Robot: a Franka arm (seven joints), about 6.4 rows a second.
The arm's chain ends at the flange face. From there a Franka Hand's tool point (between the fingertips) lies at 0.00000 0.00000 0.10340 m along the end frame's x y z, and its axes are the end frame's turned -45 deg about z.
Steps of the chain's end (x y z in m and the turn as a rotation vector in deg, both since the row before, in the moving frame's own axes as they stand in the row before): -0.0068, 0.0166, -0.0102, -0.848, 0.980, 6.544; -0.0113, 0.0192, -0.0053, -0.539, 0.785, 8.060; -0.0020, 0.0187, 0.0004, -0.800, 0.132, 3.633; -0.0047, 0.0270, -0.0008, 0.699, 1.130, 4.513
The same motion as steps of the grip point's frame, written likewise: -0.0165, 0.0093, -0.0102, -1.293, 0.093, 6.544; -0.0214, 0.0073, -0.0053, -0.936, 0.174, 8.060; -0.0155, 0.0130, 0.0004, -0.659, -0.472, 3.633; -0.0201, 0.0164, -0.0008, -0.305, 1.293, 4.513
